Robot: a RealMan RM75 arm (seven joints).
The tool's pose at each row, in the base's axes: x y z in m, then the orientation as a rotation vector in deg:
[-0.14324, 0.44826, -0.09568, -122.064, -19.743, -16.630]
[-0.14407, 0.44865, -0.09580, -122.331, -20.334, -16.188]
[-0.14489, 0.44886, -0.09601, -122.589, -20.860, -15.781]
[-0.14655, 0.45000, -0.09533, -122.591, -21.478, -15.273]
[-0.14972, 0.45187, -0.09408, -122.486, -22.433, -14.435]
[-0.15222, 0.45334, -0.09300, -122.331, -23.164, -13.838]
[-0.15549, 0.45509, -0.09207, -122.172, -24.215, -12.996]
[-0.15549, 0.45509, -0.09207, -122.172, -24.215, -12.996]
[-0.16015, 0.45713, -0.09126, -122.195, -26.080, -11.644]
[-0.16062, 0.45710, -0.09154, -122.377, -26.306, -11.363]
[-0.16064, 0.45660, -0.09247, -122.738, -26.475, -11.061]
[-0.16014, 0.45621, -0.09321, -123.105, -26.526, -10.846]
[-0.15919, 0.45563, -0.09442, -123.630, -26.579, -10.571]
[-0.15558, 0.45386, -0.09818, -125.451, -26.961, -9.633]
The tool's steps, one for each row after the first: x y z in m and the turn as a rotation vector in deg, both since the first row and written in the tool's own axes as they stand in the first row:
[-0.00076, -0.00041, 0.00033, -0.175, -0.589, -0.244]
[-0.00157, -0.00065, 0.00056, -0.351, -1.126, -0.456]
[-0.00274, -0.00236, 0.00102, -0.261, -1.721, -0.703]
[-0.00503, -0.00543, 0.00167, -0.013, -2.657, -1.069]
[-0.00680, -0.00793, 0.00213, 0.236, -3.331, -1.370]
[-0.00931, -0.01073, 0.00284, 0.521, -4.301, -1.808]
[-0.00931, -0.01073, 0.00284, 0.521, -4.301, -1.808]
[-0.01311, -0.01408, 0.00376, 0.684, -5.981, -2.630]
[-0.01364, -0.01401, 0.00385, 0.547, -6.297, -2.677]
[-0.01404, -0.01304, 0.00394, 0.240, -6.635, -2.669]
[-0.01388, -0.01208, 0.00405, -0.084, -6.868, -2.608]
[-0.01347, -0.01051, 0.00429, -0.553, -7.169, -2.520]
[-0.01160, -0.00540, 0.00512, -2.194, -8.273, -2.368]

